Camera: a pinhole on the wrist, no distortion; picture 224 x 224 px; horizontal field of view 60.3 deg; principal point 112.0 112.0 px. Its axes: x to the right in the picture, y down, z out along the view. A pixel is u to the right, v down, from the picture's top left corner.
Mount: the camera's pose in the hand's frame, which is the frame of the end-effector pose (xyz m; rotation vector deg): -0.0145 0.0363 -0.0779 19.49 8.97 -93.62
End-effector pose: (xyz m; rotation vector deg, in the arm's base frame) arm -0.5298 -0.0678 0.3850 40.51 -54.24 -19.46
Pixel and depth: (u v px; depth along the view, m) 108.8 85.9 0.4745
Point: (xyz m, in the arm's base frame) -0.9073 -0.2066 0.3772
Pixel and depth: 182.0 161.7 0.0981
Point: -0.5362 -0.0897 0.3648
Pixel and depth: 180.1 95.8 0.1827
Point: -0.6192 -0.1231 0.3244
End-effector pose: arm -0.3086 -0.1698 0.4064 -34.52 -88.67 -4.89
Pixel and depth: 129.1 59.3 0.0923
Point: -0.3138 -0.1818 0.3562
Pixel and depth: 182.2 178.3 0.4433
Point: -0.6937 -0.2475 0.5283
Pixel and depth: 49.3 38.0 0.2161
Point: -0.4223 -0.1111 0.2666
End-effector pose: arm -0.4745 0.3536 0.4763 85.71 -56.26 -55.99
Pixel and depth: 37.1 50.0 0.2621
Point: -0.7023 0.4022 0.5247
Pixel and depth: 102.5 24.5 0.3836
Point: -0.8044 0.4916 0.4183
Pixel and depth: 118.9 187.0 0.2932
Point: -0.6431 0.2384 0.3745
